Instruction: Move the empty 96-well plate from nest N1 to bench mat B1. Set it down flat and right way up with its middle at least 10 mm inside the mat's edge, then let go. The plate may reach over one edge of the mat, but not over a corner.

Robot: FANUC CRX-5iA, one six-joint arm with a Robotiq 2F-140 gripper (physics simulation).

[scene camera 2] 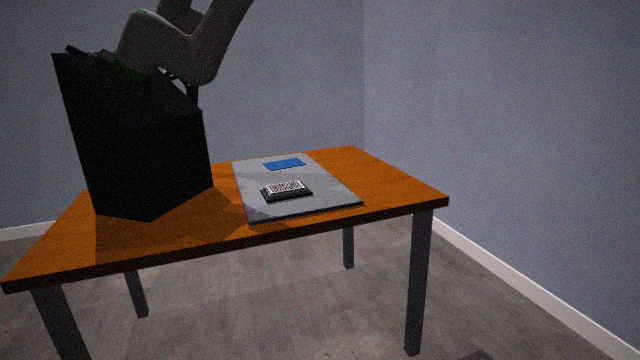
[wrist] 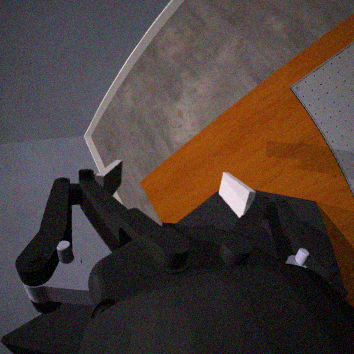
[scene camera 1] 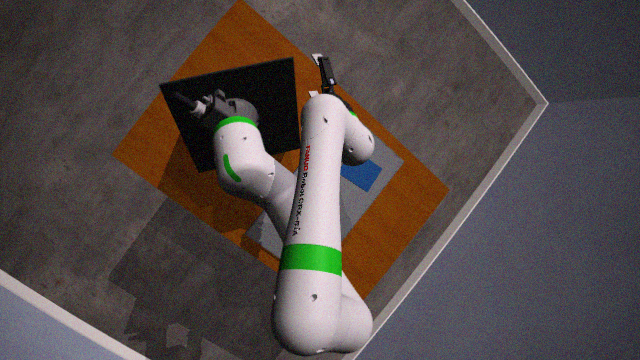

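Pixels of known places: gripper, fingertip midpoint: [wrist: 172, 177] [scene camera 1: 314, 74]; arm's base, link origin: [scene camera 2: 127, 82] [scene camera 1: 232, 119].
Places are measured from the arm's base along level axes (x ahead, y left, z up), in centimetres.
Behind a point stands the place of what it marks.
The white 96-well plate [scene camera 2: 286, 187] {x 44.4, y -23.7, z -38.6 cm} sits flat and upright in the black nest [scene camera 2: 290, 198] {x 43.8, y -28.8, z -40.8 cm} on the grey board. The arm hides both in scene camera 1. The blue bench mat [scene camera 1: 369, 178] {x 61.8, y 10.8, z -41.0 cm} [scene camera 2: 284, 164] {x 55.9, y 10.4, z -41.0 cm} lies toward the far side of the board, with nothing seen on its visible part; the arm covers part of it in scene camera 1. My gripper [scene camera 1: 315, 76] {x 13.7, y 27.2, z -11.3 cm} [wrist: 172, 177] {x 13.7, y 27.2, z -11.3 cm} is open and empty, with its light pads wide apart. It is raised high, beside the black pedestal and away from the plate and mat. In scene camera 2 its fingers are mostly hidden behind the pedestal and arm.
The grey board [scene camera 1: 357, 212] {x 65.7, y -5.2, z -41.2 cm} [scene camera 2: 327, 187] {x 59.6, y -25.6, z -41.2 cm} [wrist: 327, 95] {x 40.3, y 23.5, z -41.2 cm} lies on the orange table [scene camera 1: 410, 200] {x 86.6, y 13.0, z -42.5 cm} [scene camera 2: 385, 175] {x 87.4, y -23.3, z -42.5 cm} [wrist: 215, 145] {x 10.2, y 33.0, z -42.5 cm}. The tall black pedestal [scene camera 1: 272, 80] {x 3.8, y 14.5, z 6.9 cm} [scene camera 2: 140, 155] {x 0.6, y -18.2, z -20.9 cm} carries the arm's base beside the board. Walls stand beyond the table.
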